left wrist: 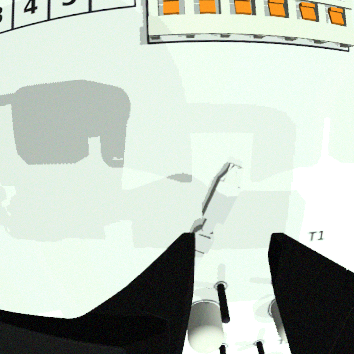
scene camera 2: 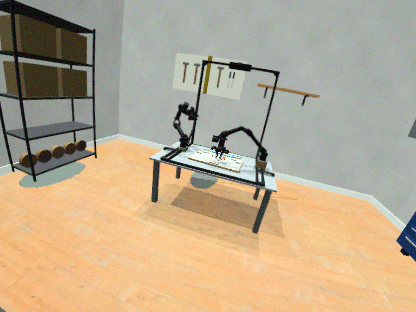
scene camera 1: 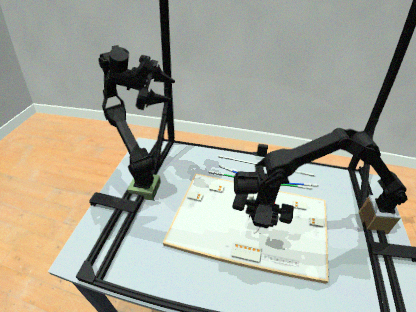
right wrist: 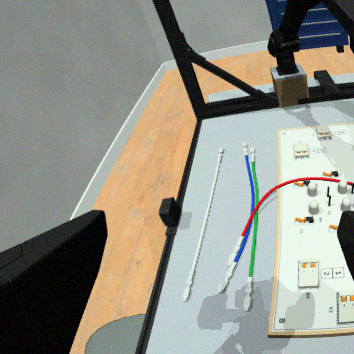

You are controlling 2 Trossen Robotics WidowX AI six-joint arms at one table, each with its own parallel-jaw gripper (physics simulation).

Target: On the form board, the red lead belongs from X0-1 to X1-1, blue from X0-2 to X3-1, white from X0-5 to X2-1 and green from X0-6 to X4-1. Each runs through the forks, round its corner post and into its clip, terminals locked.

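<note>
The red lead arches from the table onto the form board. Its near end lies across the blue lead. A pale terminal lies on the board, pointing toward block X0, apart from it. My left gripper is partly open and empty over the board; the terminal's rear is beside its picture-left fingertip. The green lead and white lead lie beside the board. My right gripper is wide open, empty and raised high.
Round posts and black fork pins stand mid-board. Small connector blocks sit toward the board's sides. A black frame edges the table, with a small black block on it.
</note>
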